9 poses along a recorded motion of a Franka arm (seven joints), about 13 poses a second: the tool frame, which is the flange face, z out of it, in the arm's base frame.
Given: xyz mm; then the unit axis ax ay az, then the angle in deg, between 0 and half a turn.
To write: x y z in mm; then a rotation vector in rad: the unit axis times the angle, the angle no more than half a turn. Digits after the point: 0 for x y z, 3 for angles.
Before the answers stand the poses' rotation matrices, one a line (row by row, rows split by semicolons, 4 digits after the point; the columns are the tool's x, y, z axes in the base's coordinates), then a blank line. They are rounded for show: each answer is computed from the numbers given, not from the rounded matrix.
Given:
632 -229 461 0.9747 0.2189 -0.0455 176.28
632 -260 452 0.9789 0.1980 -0.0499 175.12
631 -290 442 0.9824 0.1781 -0.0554 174.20
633 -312 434 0.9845 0.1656 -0.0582 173.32
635 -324 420 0.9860 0.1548 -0.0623 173.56
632 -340 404 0.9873 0.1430 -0.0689 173.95
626 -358 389 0.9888 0.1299 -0.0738 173.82
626 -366 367 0.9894 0.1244 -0.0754 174.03
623 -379 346 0.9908 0.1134 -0.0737 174.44
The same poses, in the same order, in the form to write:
0.9001 0.4292 -0.0744; 0.4233 -0.9022 -0.0831; -0.1028 0.0433 -0.9938
0.9168 0.3912 -0.0807; 0.3827 -0.9181 -0.1030; -0.1144 0.0636 -0.9914
0.9306 0.3547 -0.0906; 0.3435 -0.9316 -0.1190; -0.1266 0.0796 -0.9888
0.9386 0.3317 -0.0949; 0.3182 -0.9386 -0.1337; -0.1335 0.0953 -0.9865
0.9445 0.3113 -0.1051; 0.2973 -0.9459 -0.1298; -0.1398 0.0914 -0.9860
0.9497 0.2889 -0.1206; 0.2743 -0.9536 -0.1237; -0.1507 0.0844 -0.9850
0.9555 0.2641 -0.1315; 0.2482 -0.9605 -0.1256; -0.1595 0.0873 -0.9833
0.9578 0.2533 -0.1358; 0.2376 -0.9637 -0.1216; -0.1617 0.0842 -0.9832
0.9635 0.2313 -0.1347; 0.2170 -0.9696 -0.1127; -0.1567 0.0793 -0.9845

632 -229 461 2.999 0.673 -0.140
632 -260 452 2.992 0.605 -0.153
631 -290 442 2.987 0.542 -0.168
633 -312 434 2.978 0.501 -0.176
635 -324 420 2.987 0.469 -0.189
632 -340 404 2.998 0.434 -0.209
626 -358 389 3.000 0.394 -0.224
626 -366 367 3.005 0.378 -0.229
623 -379 346 3.017 0.345 -0.224

